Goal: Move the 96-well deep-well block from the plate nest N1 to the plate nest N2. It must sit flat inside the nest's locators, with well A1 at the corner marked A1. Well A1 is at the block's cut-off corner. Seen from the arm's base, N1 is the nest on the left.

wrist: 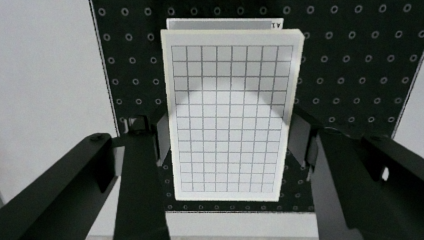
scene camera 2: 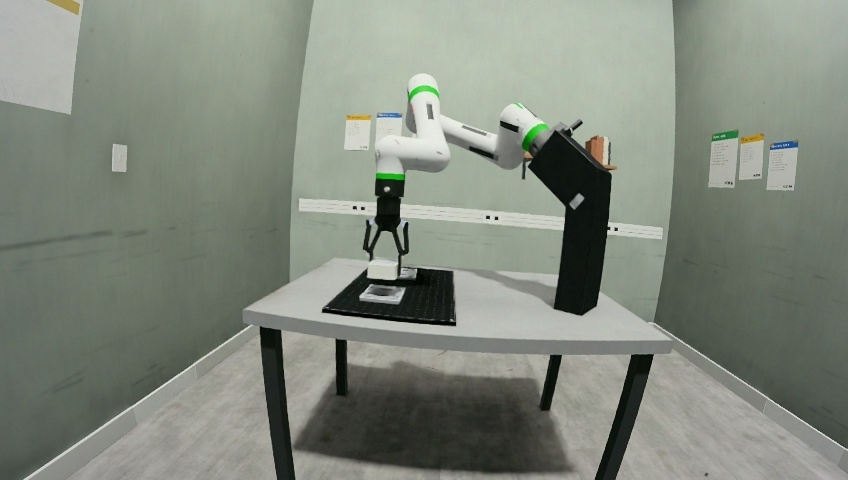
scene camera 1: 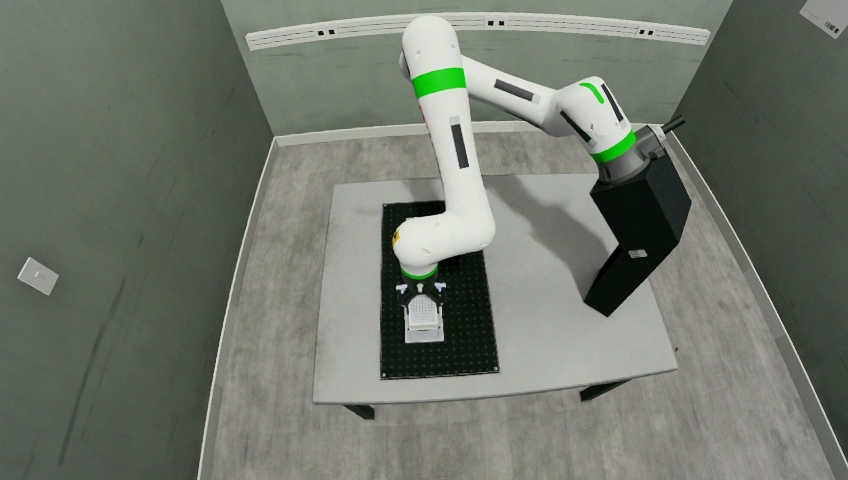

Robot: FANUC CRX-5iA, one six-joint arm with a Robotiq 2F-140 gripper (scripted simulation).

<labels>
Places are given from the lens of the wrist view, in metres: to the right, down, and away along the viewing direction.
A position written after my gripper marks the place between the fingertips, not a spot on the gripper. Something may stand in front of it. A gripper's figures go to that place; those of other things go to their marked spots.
my gripper (wrist: 225,111): 0.01, -0.01, 0.17
96-well deep-well block (wrist: 230,93): 0.01, -0.02, 0.12
plate nest N1 (wrist: 173,25): -0.04, -0.10, 0.20
The marked spots on the plate nest N1 and the 96-well deep-well block are 0.13 m apart.
</labels>
